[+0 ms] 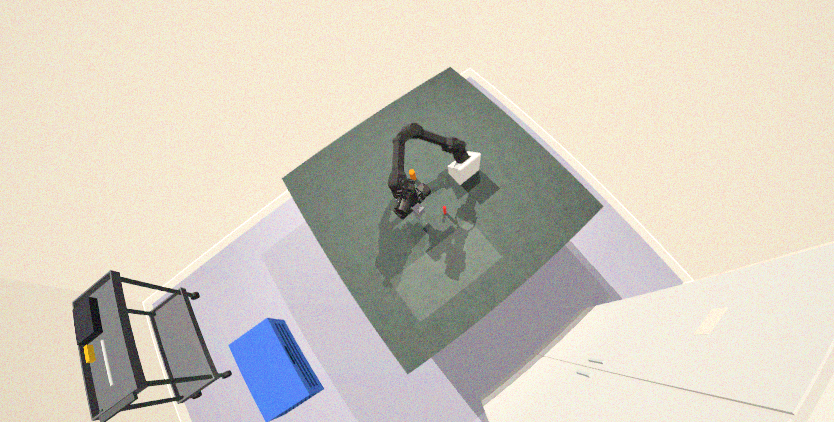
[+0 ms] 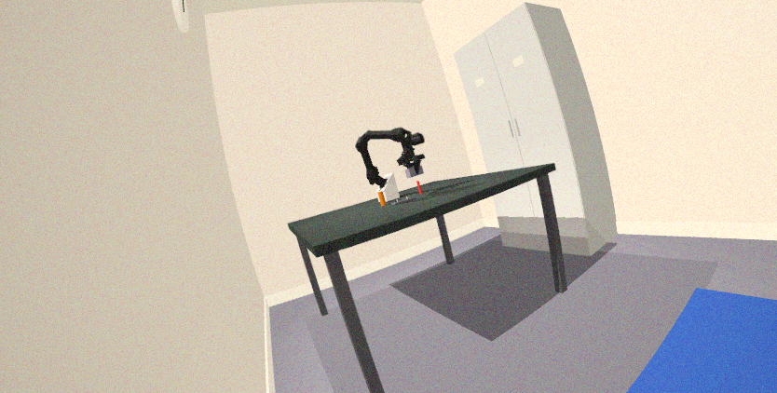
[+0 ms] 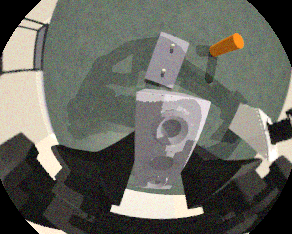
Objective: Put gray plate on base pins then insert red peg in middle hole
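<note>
My gripper tip is now 12 cm past the red peg, 7 cm to the right of it and 9 cm above it. Round my gripper tip: orange cylinder (12 cm behind, 18 cm to the right, 9 cm below); gray plate (3 cm above).
</note>
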